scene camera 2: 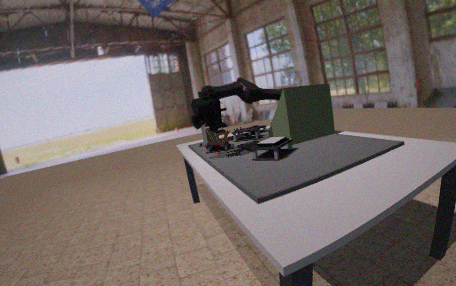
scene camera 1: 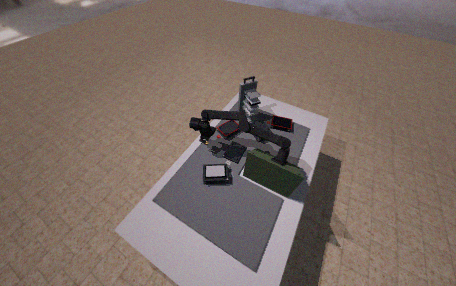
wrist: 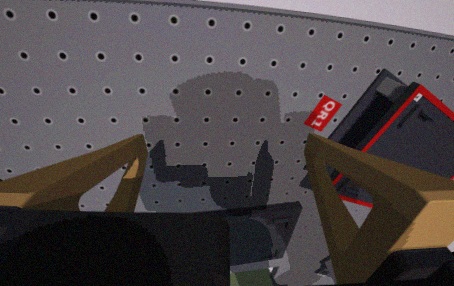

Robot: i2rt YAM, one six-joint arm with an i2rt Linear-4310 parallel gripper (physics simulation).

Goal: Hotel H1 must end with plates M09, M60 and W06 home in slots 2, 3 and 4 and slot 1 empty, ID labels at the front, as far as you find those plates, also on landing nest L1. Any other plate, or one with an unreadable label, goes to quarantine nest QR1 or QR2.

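Places are measured from the arm's base along level axes (x right, y ahead, z up), in metres.
Where they show: gripper, between the fingertips: [scene camera 2: 218, 144] [scene camera 1: 209, 139] [wrist: 225, 142]; arm's base, origin of its link: [scene camera 2: 301, 108] [scene camera 1: 279, 161].
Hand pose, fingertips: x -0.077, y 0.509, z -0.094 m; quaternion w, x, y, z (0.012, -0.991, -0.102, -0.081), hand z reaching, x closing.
Note:
Things, the pixels of their top centre, and the offset from my fingertips. "spot": a spot on its surface instead.
- Hotel H1, a spot on its surface: [scene camera 1: 245, 98] spot: dz +0.148, dx +0.406, dy -0.040 m
- Quarantine nest QR1, centre of its top: [wrist: 417, 172] [scene camera 2: 217, 140] [scene camera 1: 229, 126] dz -0.017, dx +0.207, dy -0.030 m
- second red-bordered nest, centre of its top: [scene camera 2: 252, 127] [scene camera 1: 282, 121] dz -0.017, dx +0.528, dy -0.349 m
- pale plate, centre of its top: [scene camera 2: 272, 140] [scene camera 1: 215, 170] dz +0.002, dx -0.176, dy -0.199 m
- raised black nest, a spot on its surface: [scene camera 2: 259, 148] spot: dz -0.013, dx -0.214, dy -0.126 m
- dark square fixture, centre of its top: [wrist: 235, 248] [scene camera 2: 253, 143] [scene camera 1: 234, 150] dz -0.044, dx +0.059, dy -0.192 m
My gripper [scene camera 1: 206, 142] [scene camera 2: 218, 141] [wrist: 225, 142] is open and empty, low over the grey perforated board beside QR1. Hotel H1 [scene camera 1: 243, 98] is the grey tower at the far end, with several pale plates [scene camera 1: 252, 95] stacked in it; their labels are unreadable. Quarantine nest QR1 [scene camera 1: 229, 128] [wrist: 410, 145] is dark with a red border, right of my fingers in the wrist view, near its red label [wrist: 322, 113]. A second red-bordered nest [scene camera 1: 282, 123] stands farther right. A pale plate [scene camera 1: 216, 171] [scene camera 2: 274, 141] lies on a raised black nest [scene camera 2: 259, 148]; no ID is readable.
A dark square fixture [scene camera 1: 235, 152] [wrist: 287, 225] lies between QR1 and the raised black nest. A tall green block [scene camera 1: 272, 172] [scene camera 2: 310, 112] stands by the arm's base. The arm [scene camera 1: 265, 134] crosses above the board. The white table edge [wrist: 400, 14] lies beyond the board.

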